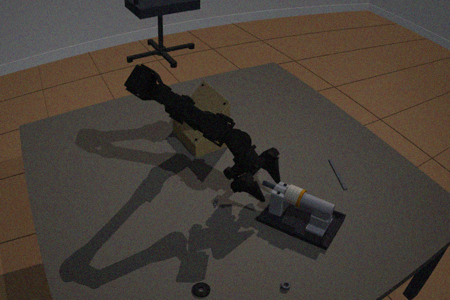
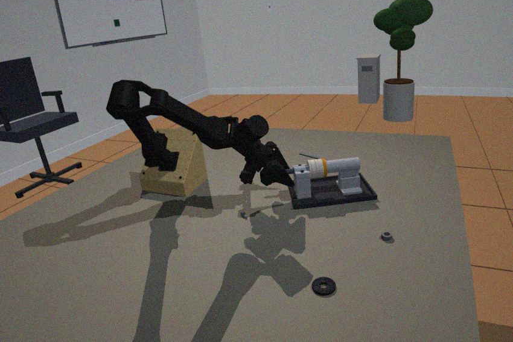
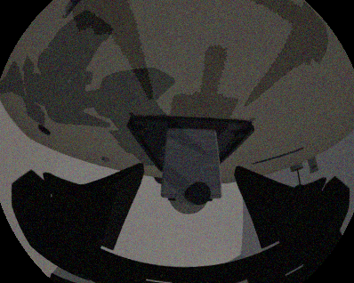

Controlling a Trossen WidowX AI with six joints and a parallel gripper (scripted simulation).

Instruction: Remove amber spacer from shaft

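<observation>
Right now my gripper tip is 50 mm short of the shaft, 20 mm to the right of it and 20 mm below it. Also, from my gripper tip: amber spacer (80 mm ahead, 40 mm to the left, 20 mm above); then cream spacer (70 mm ahead, 30 mm to the left, 20 mm above); then thin dark rod (290 mm to the left, 60 mm below, 20 mm ahead).
</observation>
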